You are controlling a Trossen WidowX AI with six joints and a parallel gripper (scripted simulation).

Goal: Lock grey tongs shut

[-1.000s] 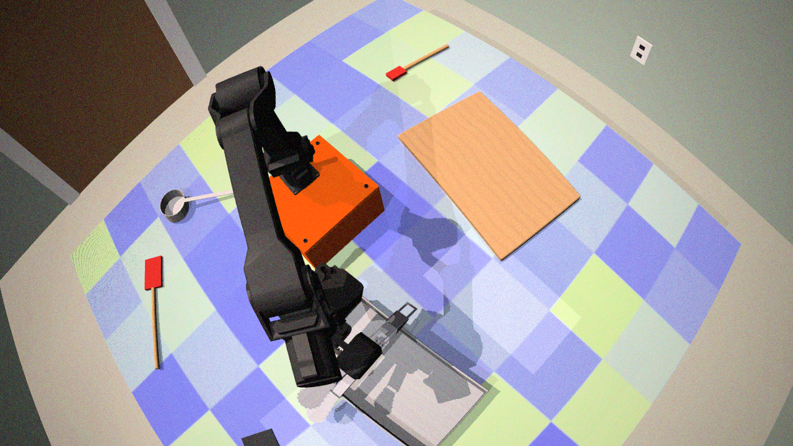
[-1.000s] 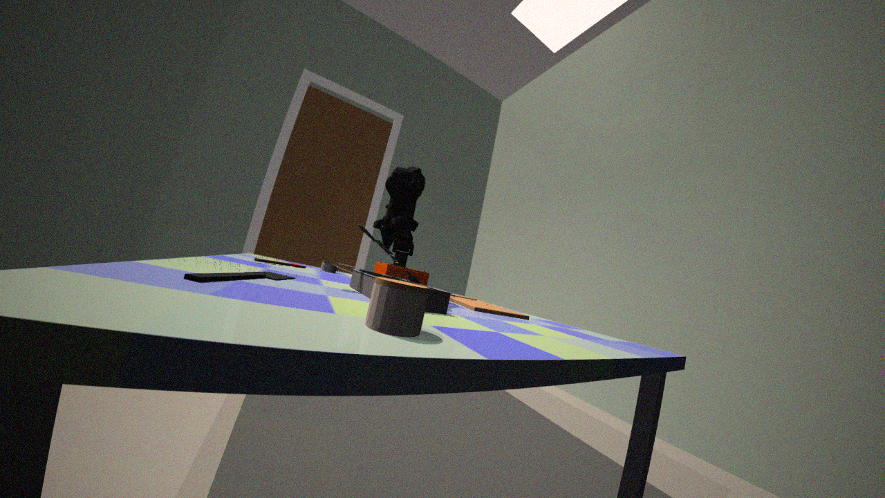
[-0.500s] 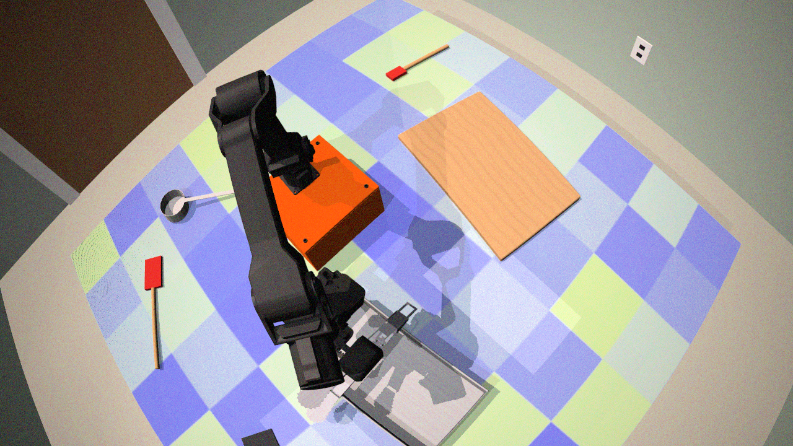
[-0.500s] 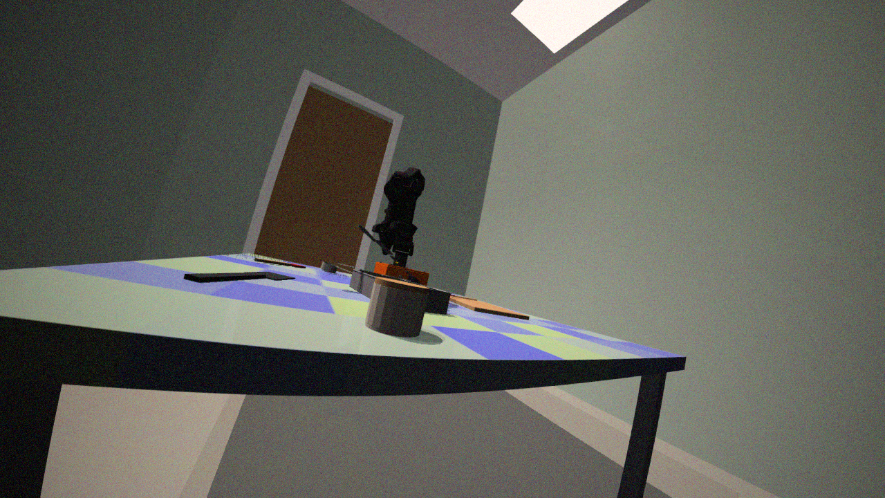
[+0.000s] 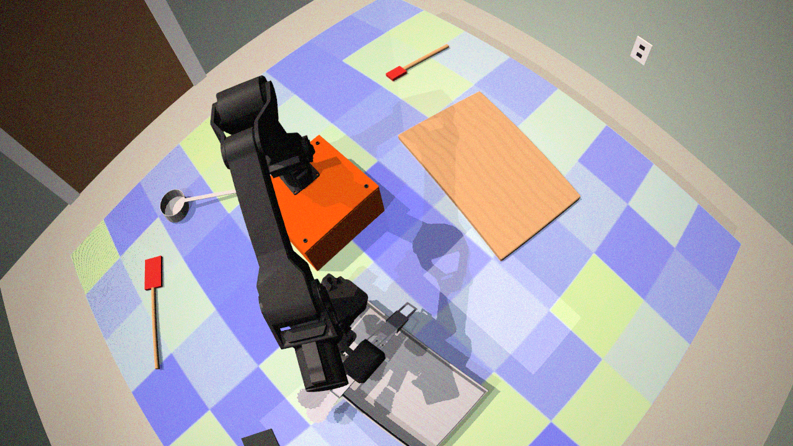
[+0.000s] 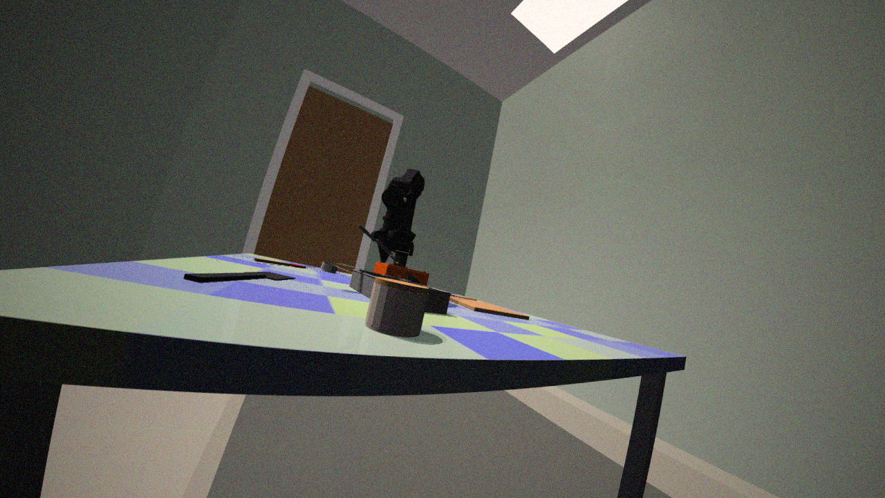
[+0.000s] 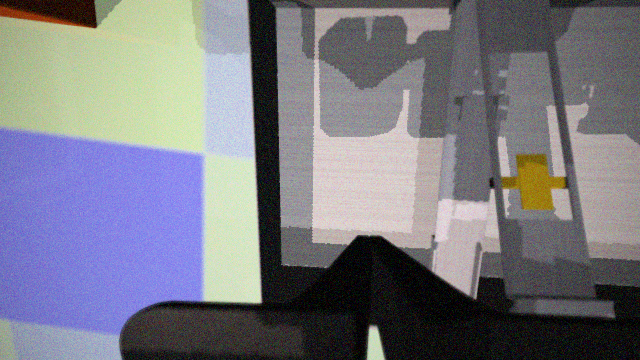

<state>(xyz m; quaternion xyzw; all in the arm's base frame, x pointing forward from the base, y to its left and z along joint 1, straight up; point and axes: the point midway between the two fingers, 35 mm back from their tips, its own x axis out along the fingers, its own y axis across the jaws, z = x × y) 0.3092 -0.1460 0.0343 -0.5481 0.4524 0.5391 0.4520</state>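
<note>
The yellow lock piece is 4 cm ahead of my gripper tip, 3 cm to the left of it and 1 cm above it. From my gripper tip the other things lie so: wooden board (48 cm to the left, 10 cm behind, 9 cm below); then roasting tin (10 cm ahead, 7 cm below, 3 cm to the left); then flat dark object (31 cm to the right, 15 cm ahead, 9 cm below).
</note>
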